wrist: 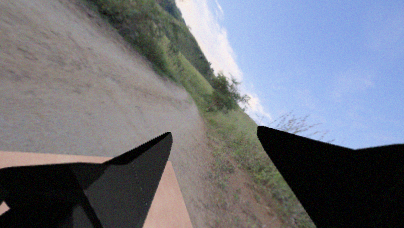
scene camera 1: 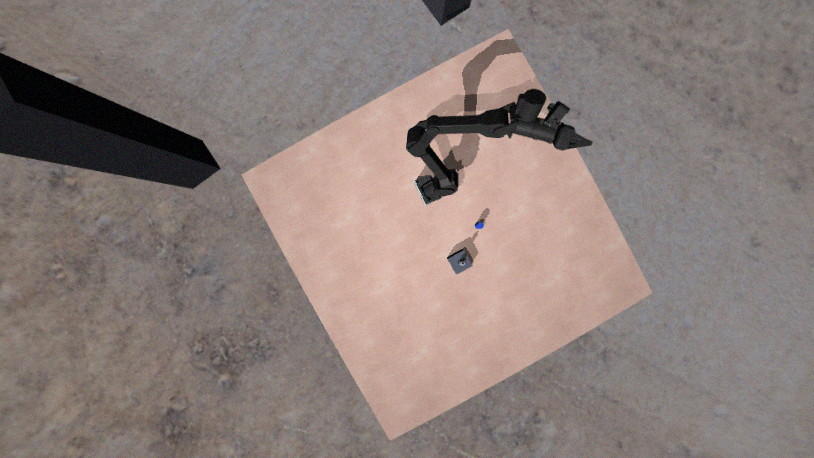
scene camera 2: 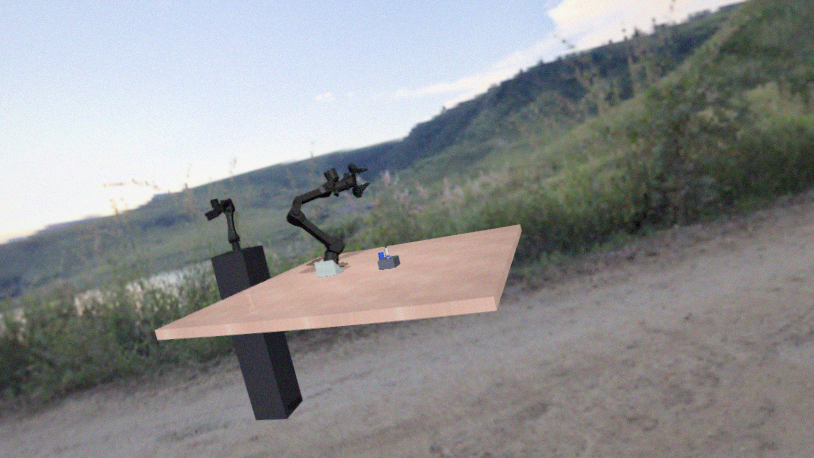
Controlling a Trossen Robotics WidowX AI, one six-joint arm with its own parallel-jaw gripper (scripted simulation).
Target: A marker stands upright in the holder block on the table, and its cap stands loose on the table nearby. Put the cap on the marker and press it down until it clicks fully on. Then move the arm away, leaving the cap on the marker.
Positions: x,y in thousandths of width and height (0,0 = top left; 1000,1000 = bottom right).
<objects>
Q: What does the gripper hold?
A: Nothing.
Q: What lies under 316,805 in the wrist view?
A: The gripper.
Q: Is the gripper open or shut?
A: Open.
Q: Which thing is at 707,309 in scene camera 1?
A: The gripper.
</objects>
